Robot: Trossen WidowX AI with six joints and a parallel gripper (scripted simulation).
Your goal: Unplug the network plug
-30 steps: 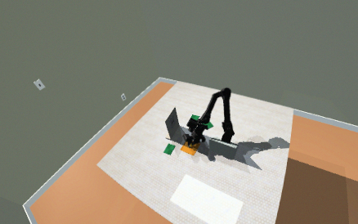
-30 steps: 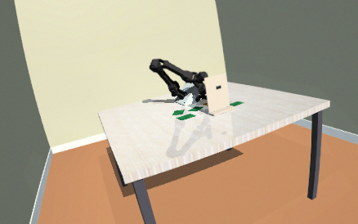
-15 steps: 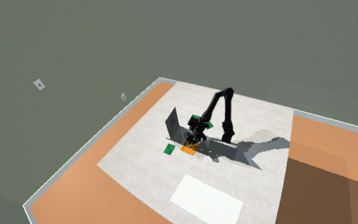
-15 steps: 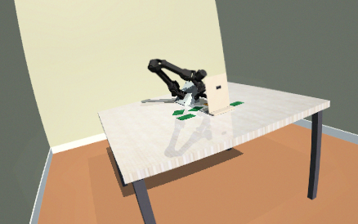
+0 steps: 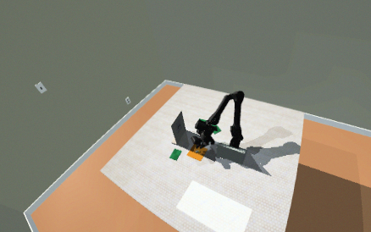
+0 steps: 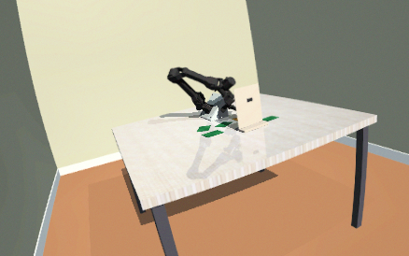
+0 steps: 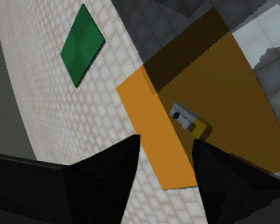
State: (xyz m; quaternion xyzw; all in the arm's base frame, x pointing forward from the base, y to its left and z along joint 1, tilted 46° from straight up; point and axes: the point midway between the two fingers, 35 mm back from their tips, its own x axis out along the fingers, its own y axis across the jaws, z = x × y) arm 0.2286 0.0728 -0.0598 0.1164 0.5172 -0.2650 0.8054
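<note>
My gripper tip is now 40 mm above the plug and 10 mm short of it. From my gripper tip the other things lie so: orange marked square 50 mm below, 10 mm to the left, 10 mm ahead; upright panel 200 mm ahead, 70 mm to the right, 60 mm above.
</note>
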